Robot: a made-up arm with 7 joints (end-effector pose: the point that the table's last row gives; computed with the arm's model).
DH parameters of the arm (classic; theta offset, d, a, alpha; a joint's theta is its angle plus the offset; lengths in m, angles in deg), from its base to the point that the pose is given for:
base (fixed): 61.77 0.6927 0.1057 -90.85
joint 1: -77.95 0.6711 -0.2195 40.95
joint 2: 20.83 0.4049 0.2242 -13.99
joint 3: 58.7 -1.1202 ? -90
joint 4: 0 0.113 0.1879 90
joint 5: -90 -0.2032 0.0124 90
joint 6: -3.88 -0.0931 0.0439 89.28
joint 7: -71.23 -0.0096 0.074 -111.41
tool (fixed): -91.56 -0.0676 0 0
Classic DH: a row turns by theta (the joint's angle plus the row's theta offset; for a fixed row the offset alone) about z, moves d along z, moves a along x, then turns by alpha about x.
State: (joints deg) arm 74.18 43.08 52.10 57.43 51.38 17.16 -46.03
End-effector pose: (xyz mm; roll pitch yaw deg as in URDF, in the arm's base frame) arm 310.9 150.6 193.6 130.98 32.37 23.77
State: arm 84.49 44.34 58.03 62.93 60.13 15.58 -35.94
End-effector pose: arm 282.2 126.6 188.9 121.96 40.19 25.27
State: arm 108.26 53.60 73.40 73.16 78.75 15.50 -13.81
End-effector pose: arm 136.1 81.8 81.6 90.13 71.92 15.62
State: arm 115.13 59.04 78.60 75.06 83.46 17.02 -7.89
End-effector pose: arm 49.7 44.4 26.2 35.62 80.53 -32.91
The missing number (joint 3, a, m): 0.091
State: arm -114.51 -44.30 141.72 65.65 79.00 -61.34 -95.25
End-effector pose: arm 410.7 39.2 884.5 -128.07 51.85 -126.06
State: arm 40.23 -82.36 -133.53 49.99 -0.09 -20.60 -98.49
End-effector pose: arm 338.3 -236.5 278.5 118.89 14.86 14.11
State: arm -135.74 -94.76 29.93 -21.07 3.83 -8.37 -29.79
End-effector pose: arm -81.5 -162.7 1156.4 -164.78 -21.16 -58.60
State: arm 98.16 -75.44 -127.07 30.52 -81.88 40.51 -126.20
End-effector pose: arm 203.4 -441.0 630.2 -9.01 68.11 -128.47
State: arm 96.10 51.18 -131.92 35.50 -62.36 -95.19 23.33
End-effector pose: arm 163.6 183.1 -74.7 -174.23 67.04 75.96
